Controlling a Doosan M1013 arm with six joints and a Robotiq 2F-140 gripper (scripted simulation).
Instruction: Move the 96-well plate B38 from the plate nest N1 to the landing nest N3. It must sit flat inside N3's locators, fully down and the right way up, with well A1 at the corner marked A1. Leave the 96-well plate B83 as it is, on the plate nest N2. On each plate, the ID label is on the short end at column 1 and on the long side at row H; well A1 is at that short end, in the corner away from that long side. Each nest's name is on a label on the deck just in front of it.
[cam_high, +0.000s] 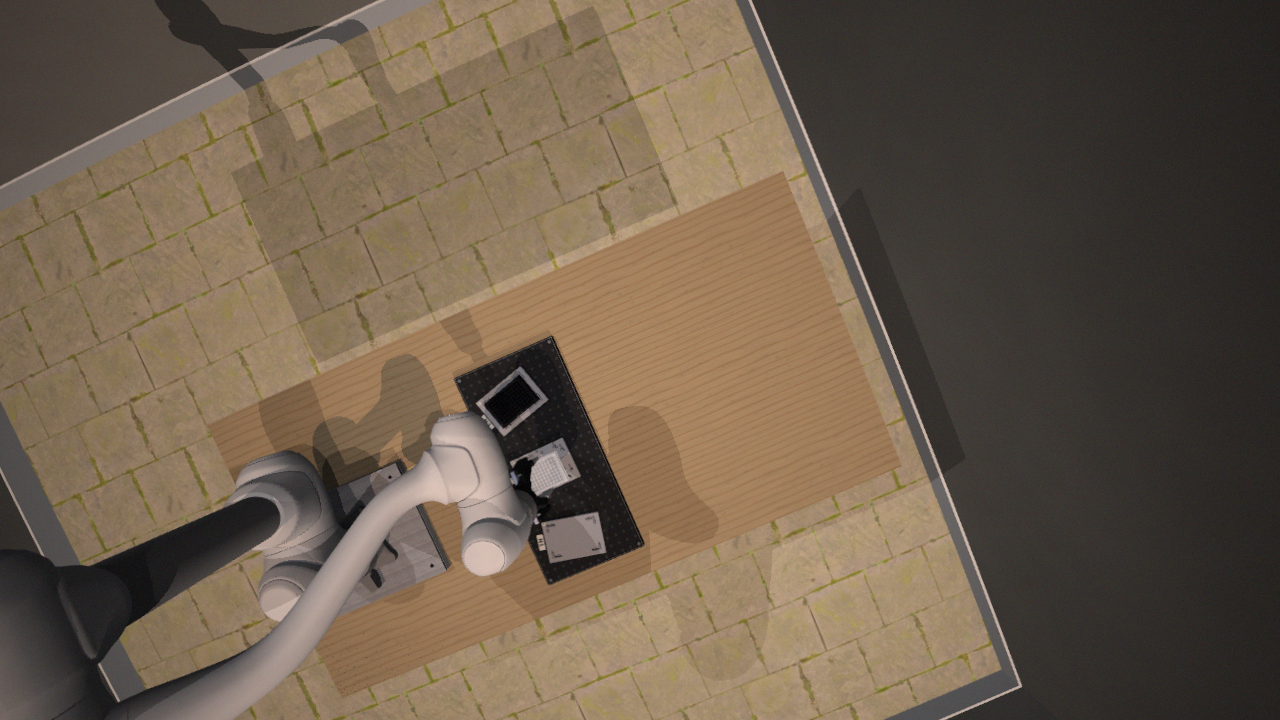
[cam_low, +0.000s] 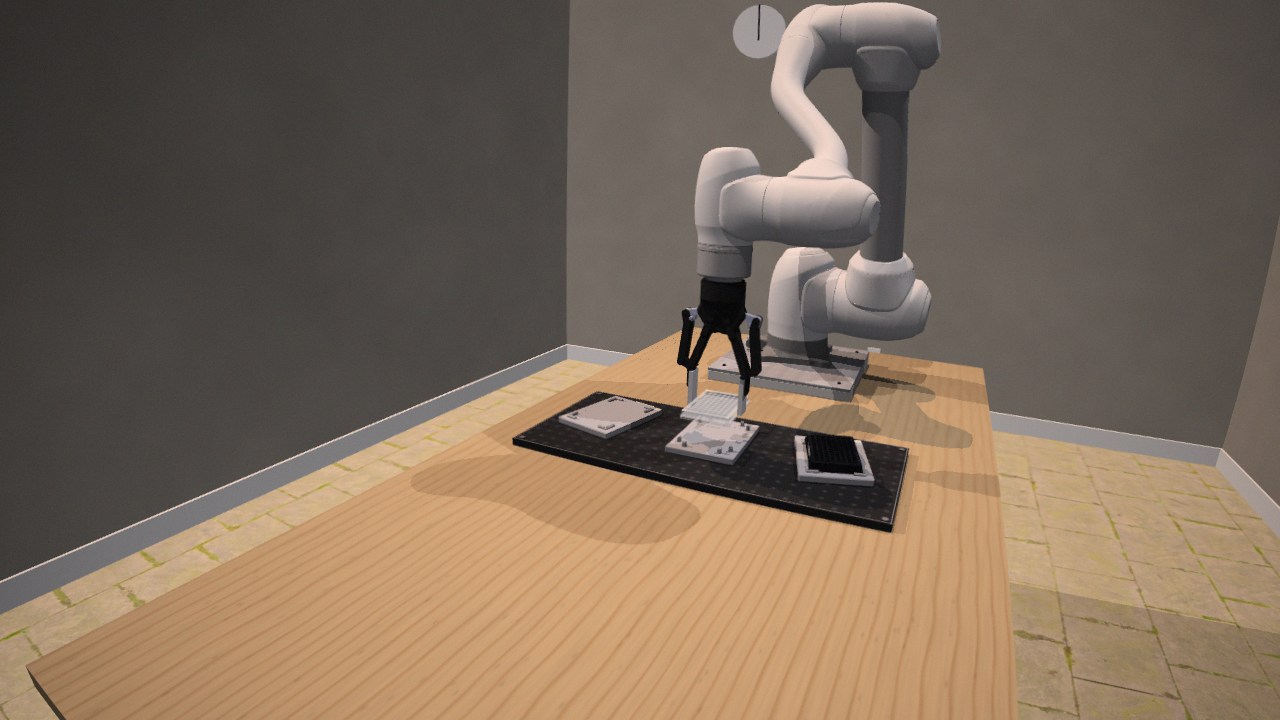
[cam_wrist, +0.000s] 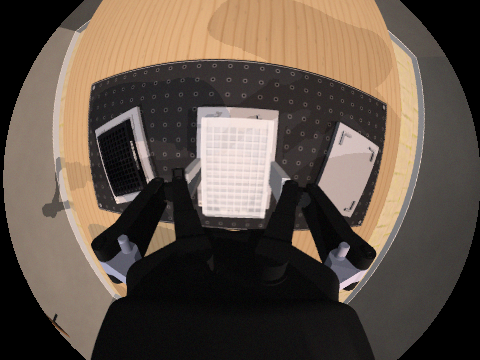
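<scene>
The landing nest N3 lies 80 mm below my hand. The rest, counted from my hand: white 96-well plate B38: 20 mm below; black 96-well plate B83: 210 mm to the left, 70 mm below, 30 mm ahead; plate nest N1: 210 mm to the right, 80 mm below, 40 mm behind.
</scene>
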